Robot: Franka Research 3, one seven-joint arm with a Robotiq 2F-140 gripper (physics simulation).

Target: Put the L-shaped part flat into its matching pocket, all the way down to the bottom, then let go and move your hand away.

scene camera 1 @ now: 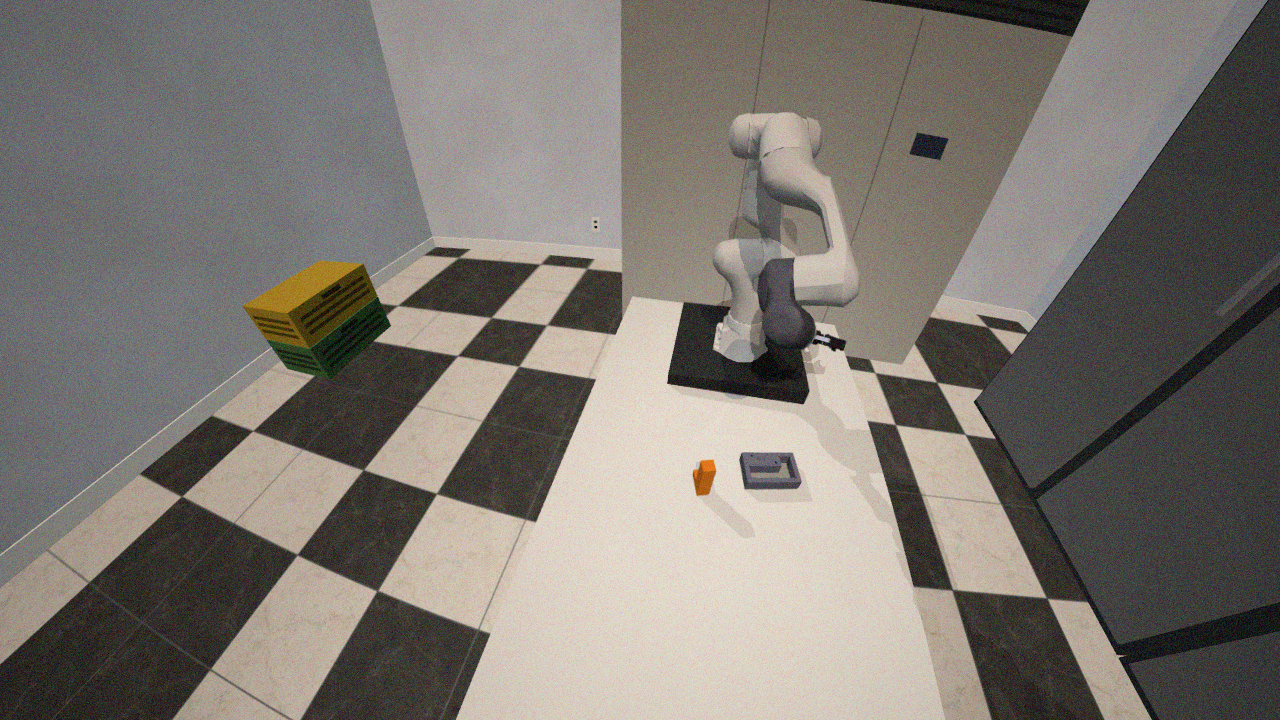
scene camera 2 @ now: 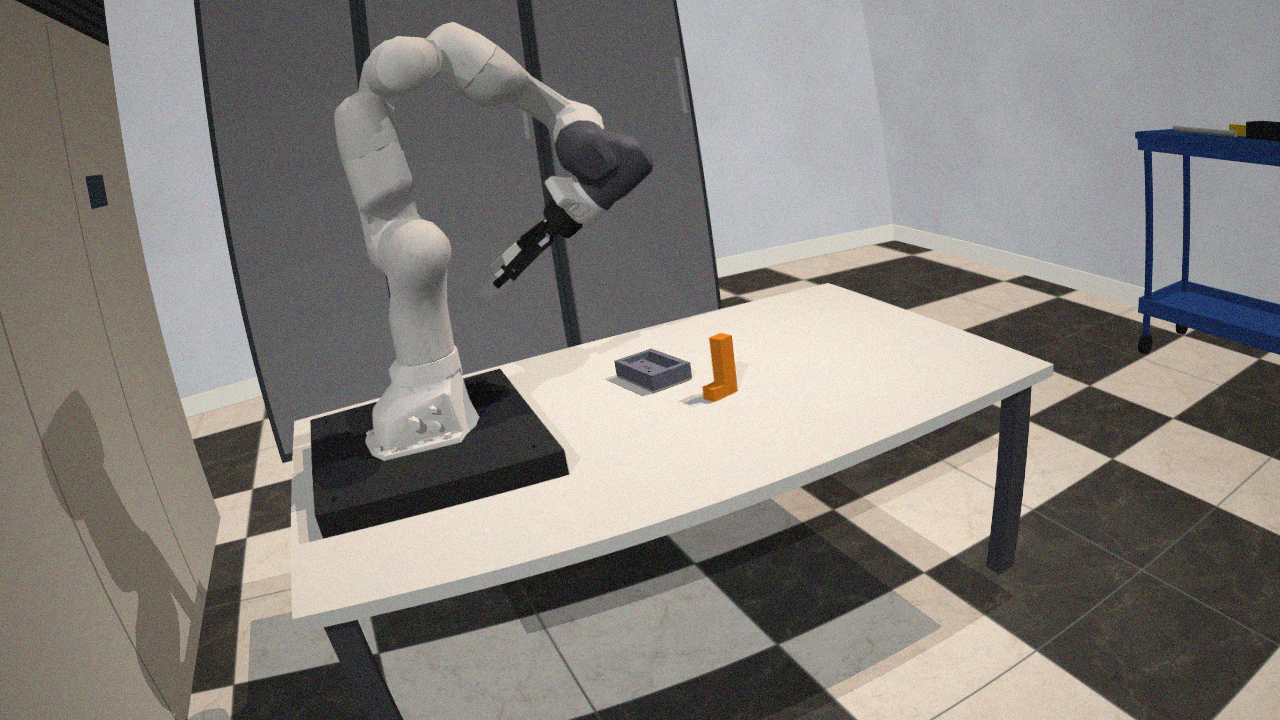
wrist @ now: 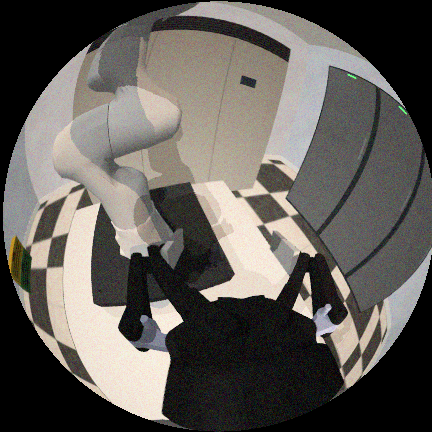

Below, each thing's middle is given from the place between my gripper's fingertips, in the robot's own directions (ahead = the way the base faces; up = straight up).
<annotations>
Right now my hand is 27 cm short of the grey pocket block (scene camera 1: 760, 470), 10 cm to the left of it and 24 cm above it. Round my hand: orange L-shaped part (scene camera 2: 721, 345) (31 cm ahead, 28 cm to the right, 20 cm below).
</annotations>
